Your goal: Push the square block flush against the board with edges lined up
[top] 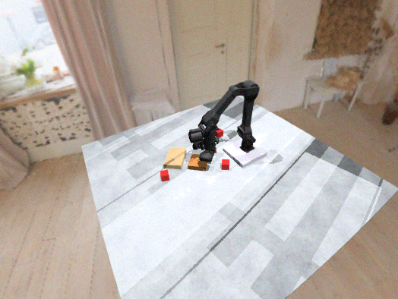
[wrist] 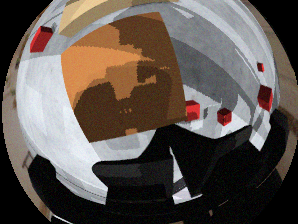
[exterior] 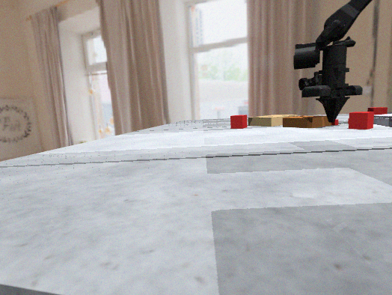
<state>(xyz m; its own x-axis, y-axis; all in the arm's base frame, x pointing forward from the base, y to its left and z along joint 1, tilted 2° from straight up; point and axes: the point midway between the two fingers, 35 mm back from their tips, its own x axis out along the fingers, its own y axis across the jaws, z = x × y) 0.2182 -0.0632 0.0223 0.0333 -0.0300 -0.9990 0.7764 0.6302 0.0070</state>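
The square block lies 6 cm ahead of my gripper tip and 2 cm to the right of it. From my gripper tip the other things lie so: pale wooden board (15 cm ahead, 13 cm to the right).
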